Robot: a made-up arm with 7 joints.
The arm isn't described. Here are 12 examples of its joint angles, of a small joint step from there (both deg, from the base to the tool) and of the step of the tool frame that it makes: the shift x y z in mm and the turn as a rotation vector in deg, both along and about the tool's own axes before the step.
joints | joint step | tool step
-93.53 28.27 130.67 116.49 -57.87 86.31 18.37 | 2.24 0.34 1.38 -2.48 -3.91 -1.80 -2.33 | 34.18 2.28 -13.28 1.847 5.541 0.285
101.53 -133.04 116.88 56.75 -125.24 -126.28 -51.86 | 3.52 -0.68 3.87 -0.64 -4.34 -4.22 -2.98 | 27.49 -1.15 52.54 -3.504 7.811 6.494
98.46 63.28 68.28 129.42 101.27 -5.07 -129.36 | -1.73 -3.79 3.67 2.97 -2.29 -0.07 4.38 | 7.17 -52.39 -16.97 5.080 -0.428 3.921
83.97 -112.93 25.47 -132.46 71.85 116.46 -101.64 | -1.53 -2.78 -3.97 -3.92 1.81 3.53 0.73 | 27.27 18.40 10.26 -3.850 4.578 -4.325
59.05 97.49 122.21 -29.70 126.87 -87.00 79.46 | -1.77 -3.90 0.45 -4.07 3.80 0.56 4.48 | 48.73 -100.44 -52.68 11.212 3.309 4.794
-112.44 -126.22 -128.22 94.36 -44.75 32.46 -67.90 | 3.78 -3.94 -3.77 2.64 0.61 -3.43 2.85 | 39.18 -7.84 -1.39 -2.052 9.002 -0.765
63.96 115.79 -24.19 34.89 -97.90 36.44 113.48 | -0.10 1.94 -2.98 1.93 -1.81 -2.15 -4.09 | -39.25 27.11 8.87 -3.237 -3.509 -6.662
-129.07 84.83 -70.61 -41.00 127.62 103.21 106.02 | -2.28 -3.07 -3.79 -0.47 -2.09 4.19 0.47 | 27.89 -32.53 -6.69 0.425 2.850 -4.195
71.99 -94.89 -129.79 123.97 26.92 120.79 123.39 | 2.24 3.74 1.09 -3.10 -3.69 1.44 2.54 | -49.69 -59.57 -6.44 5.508 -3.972 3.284
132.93 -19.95 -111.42 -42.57 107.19 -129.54 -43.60 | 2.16 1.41 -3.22 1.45 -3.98 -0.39 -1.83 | -9.86 -8.87 37.45 1.189 3.109 5.984
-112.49 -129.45 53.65 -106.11 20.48 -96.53 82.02 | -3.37 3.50 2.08 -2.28 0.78 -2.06 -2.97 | -57.15 17.22 -9.11 -2.313 -4.461 -3.138
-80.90 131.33 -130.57 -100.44 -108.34 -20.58 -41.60 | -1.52 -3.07 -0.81 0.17 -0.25 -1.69 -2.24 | -37.46 3.20 -6.50 -1.751 -2.382 0.931
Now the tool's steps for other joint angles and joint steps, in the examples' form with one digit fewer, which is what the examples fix.
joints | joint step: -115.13 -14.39 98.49 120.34 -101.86 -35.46 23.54 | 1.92 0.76 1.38 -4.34 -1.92 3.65 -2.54
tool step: -17.0 69.9 1.4 -6.47 -3.42 -0.36
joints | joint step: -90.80 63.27 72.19 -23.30 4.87 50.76 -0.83 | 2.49 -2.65 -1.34 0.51 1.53 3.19 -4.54
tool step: -28.8 28.5 -5.9 -4.28 -4.88 2.41
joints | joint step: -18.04 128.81 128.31 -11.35 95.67 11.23 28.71 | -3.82 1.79 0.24 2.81 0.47 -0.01 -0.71
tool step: 28.0 13.0 38.3 -2.54 3.91 1.52
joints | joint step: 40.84 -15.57 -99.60 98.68 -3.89 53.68 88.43 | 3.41 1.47 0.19 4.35 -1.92 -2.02 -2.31
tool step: -12.3 67.4 20.1 -4.88 -0.34 -6.79
